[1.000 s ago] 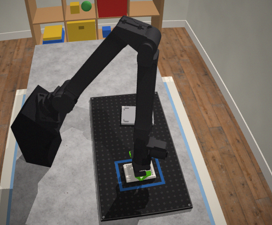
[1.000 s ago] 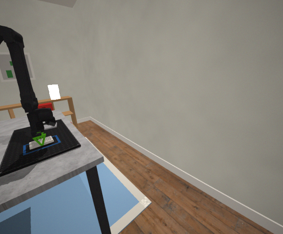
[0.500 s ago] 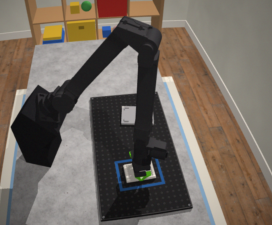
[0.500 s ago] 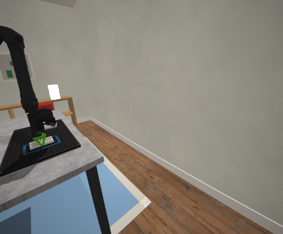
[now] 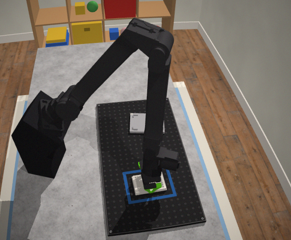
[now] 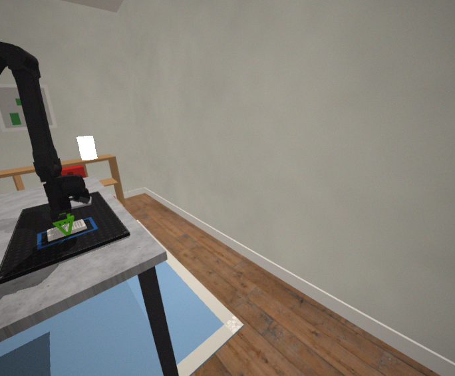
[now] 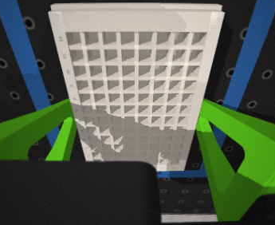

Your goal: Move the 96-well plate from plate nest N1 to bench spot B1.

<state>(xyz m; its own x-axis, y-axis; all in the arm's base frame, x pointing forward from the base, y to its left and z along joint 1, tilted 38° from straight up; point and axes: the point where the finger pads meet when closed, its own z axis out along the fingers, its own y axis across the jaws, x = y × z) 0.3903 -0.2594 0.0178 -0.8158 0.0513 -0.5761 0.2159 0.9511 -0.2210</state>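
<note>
The white 96-well plate lies right at my hand. Round my hand: grey plate nest (300 mm to the left, 140 mm ahead).
</note>
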